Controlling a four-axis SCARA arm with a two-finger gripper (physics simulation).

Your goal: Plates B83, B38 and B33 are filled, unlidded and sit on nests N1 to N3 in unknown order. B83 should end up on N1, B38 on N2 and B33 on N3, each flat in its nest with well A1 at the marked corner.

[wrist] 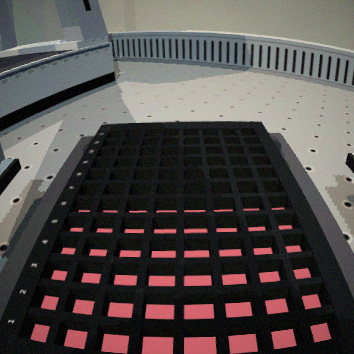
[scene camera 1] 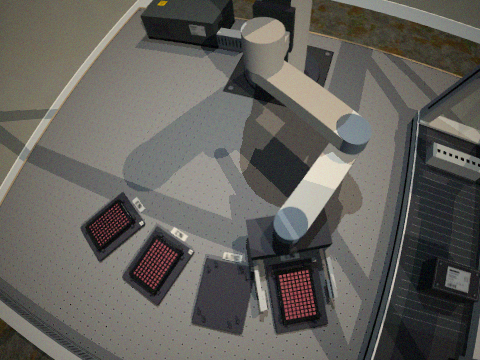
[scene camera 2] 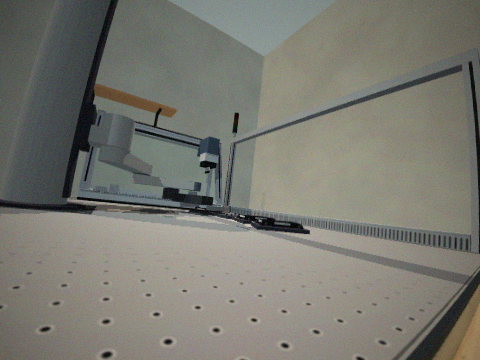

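Note:
My gripper is open, its fingers apart on both long sides of the red-welled black plate on the right-hand nest, N1. I see a gap on each side. The plate looks flat; column numbers run up its left edge in the wrist view, 1 nearest. A second filled plate sits on nest N2, and a third on nest N3 at far left. Small white corner marks show on N2 and N3. No plate names are readable, and the gripper body partly hides N1's label and back edge.
The OUT nest holds no plate and lies just left of N1, beside the left finger. A framed enclosure with a dark deck stands at the right. A dark box stands behind, near the arm's base. A slotted rail edges the table.

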